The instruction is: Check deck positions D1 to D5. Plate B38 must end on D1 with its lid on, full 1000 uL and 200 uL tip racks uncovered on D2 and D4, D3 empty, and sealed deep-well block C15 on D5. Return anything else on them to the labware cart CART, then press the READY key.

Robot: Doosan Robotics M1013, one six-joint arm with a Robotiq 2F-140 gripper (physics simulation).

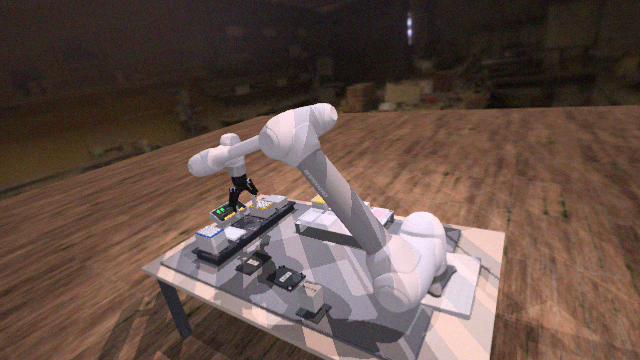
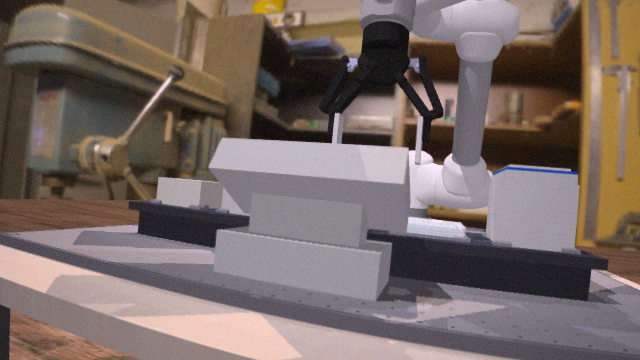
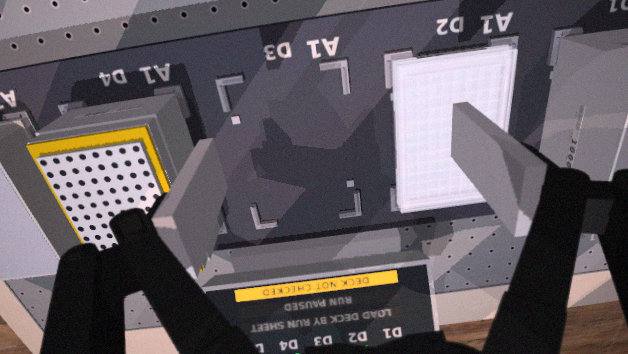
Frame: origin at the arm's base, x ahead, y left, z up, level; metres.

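Where they show: gripper, fingertip midpoint: [image 1: 247, 211] [image 3: 334, 147].
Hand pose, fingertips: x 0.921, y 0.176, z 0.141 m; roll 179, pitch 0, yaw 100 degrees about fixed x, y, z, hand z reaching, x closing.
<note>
Things, the pixels of their top centre, and the offset from my fingertips. "pt": a spot on its surface instead.
- white plate, middle of its top: [image 3: 453, 140] [image 2: 431, 221] [image 1: 231, 232] 0.101 m left, 0.032 m ahead, 0.083 m down
- tall blue-rimmed rack marked 1000, middle of its top: [image 2: 530, 169] [image 1: 208, 230] 0.223 m left, 0.011 m ahead, 0.002 m down
- uncovered yellow-rimmed tip rack, middle of its top: [image 3: 119, 218] [image 1: 261, 203] 0.144 m right, 0.073 m ahead, 0.035 m down
- pale block, middle of its top: [image 2: 203, 180] [image 1: 275, 198] 0.266 m right, 0.094 m ahead, 0.057 m down
- console, surface spot: [image 3: 330, 305] [image 1: 230, 212] pt 0.009 m left, 0.170 m ahead, 0.042 m down
- grey block, middle of its top: [image 1: 309, 288] 0.208 m left, 0.661 m back, 0.045 m down
My gripper [image 1: 245, 205] [image 2: 377, 138] [image 3: 334, 147] is open and empty above D3, its fingers apart over the D4 and D2 sides. D3 holds no labware. A white plate [image 1: 234, 233] [image 2: 435, 226] [image 3: 445, 150], apparently lidded, lies on D2. A tall blue-rimmed rack marked 1000 [image 1: 211, 240] [image 2: 534, 210] [image 3: 585, 100] stands on D1. An uncovered yellow-rimmed tip rack [image 1: 262, 207] [image 3: 100, 190] stands on D4. A pale block [image 1: 276, 200] [image 2: 180, 192] [image 3: 20, 225] stands at D5; its seal and label are unreadable. The READY key cannot be made out.
The console [image 1: 227, 212] [image 2: 310, 162] [image 3: 330, 305] beside the deck strip [image 2: 480, 265] reads DECK NOT CHECKED. A raised stand [image 1: 327, 234], probably the cart, bears labware partly behind the arm. Two black pads [image 1: 253, 262] [image 1: 286, 276] and a grey block [image 1: 312, 296] are nearer the base.
</note>
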